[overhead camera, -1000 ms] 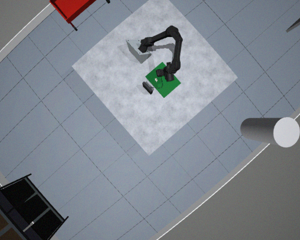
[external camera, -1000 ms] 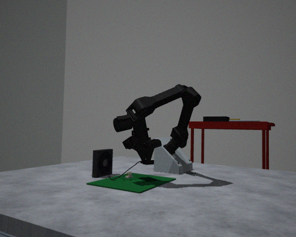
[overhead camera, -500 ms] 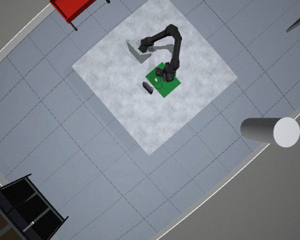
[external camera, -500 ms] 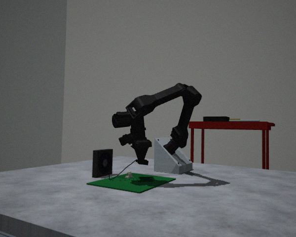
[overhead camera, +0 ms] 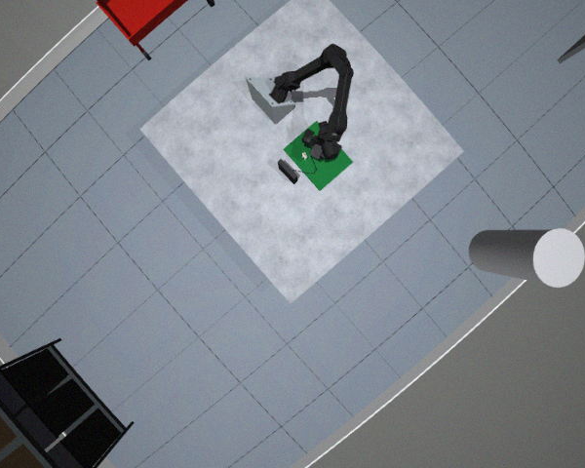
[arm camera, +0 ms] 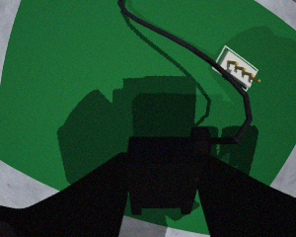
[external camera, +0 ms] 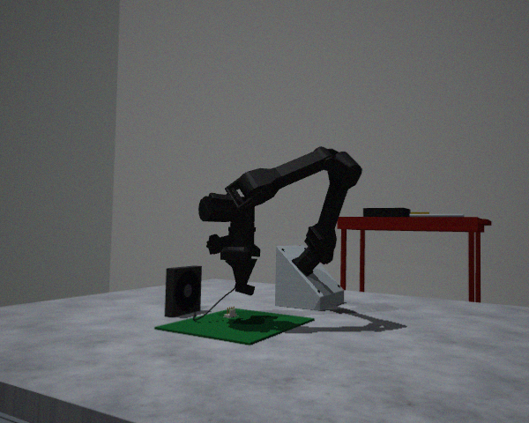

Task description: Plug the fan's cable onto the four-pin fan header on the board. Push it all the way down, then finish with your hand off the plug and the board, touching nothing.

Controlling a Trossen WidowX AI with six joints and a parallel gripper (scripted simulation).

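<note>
My gripper tip is now 5 cm past the four-pin header, 5 cm to the left of it and 8 cm above it. Also, from my gripper tip: black plug (1 cm to the left); then black fan (5 cm behind, 18 cm to the right, 2 cm below); then green board (9 cm below).
</note>
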